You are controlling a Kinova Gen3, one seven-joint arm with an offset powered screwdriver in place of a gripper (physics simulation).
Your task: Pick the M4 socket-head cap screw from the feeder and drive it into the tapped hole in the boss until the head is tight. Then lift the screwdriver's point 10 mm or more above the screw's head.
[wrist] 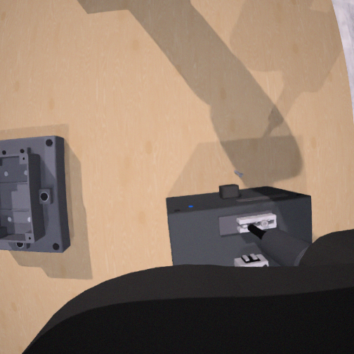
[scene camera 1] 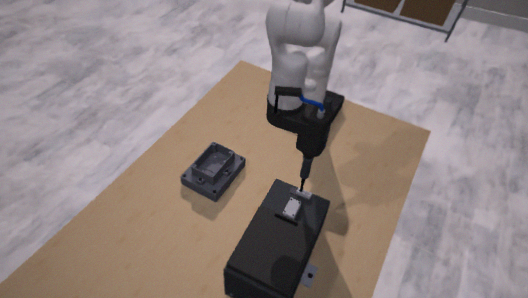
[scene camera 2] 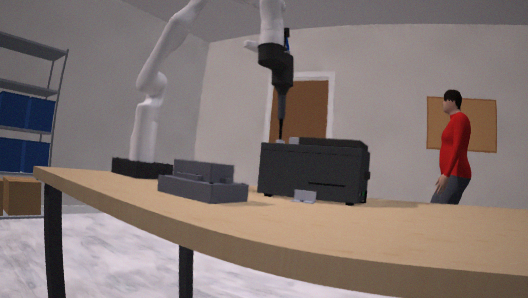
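Note:
The black screw feeder [scene camera 1: 260,240] [scene camera 2: 310,167] [wrist: 200,240] stands on the table. My screwdriver's point [scene camera 1: 301,189] [scene camera 2: 280,139] [wrist: 251,228] is down at the small silver pick-up block [scene camera 1: 305,194] [wrist: 272,220] at the feeder's end. In the wrist view a small round feature [wrist: 265,223] shows on that block beside the bit; I cannot tell whether it is a screw head. No screw can be made out on the bit. The grey housing [scene camera 1: 200,189] [scene camera 2: 215,192] [wrist: 59,170] lies apart from the feeder. One round boss [wrist: 44,196] with a dark hole shows on its side.
A silver plate [scene camera 1: 292,207] sits on the feeder beside the pick-up block. A small grey bracket [scene camera 1: 309,275] [scene camera 2: 304,195] is at the feeder's side. A person in red [scene camera 2: 455,145] stands beyond the table. Shelves [scene camera 2: 30,86] with blue bins stand at the left.

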